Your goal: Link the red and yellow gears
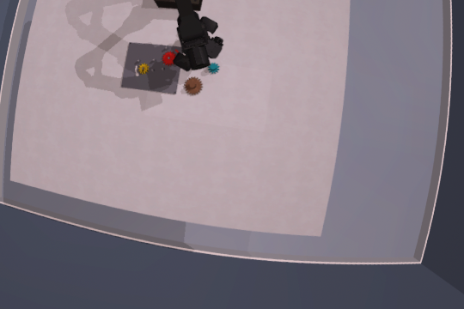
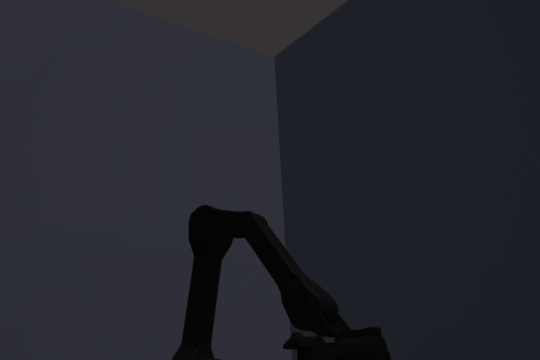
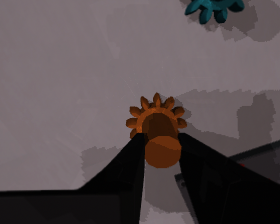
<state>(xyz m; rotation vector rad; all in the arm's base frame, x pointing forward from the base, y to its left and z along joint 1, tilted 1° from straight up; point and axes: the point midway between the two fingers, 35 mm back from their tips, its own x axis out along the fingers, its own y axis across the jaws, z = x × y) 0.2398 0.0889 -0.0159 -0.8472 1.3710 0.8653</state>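
My gripper tip is 7 cm to the left of the red arrow, 2 cm short of it and 2 cm above it. Round my gripper tip: teal gear (6 cm to the left, 6 cm ahead, 1 cm below); orange gear (1 cm below); brown gear (13 cm ahead, 1 cm below).
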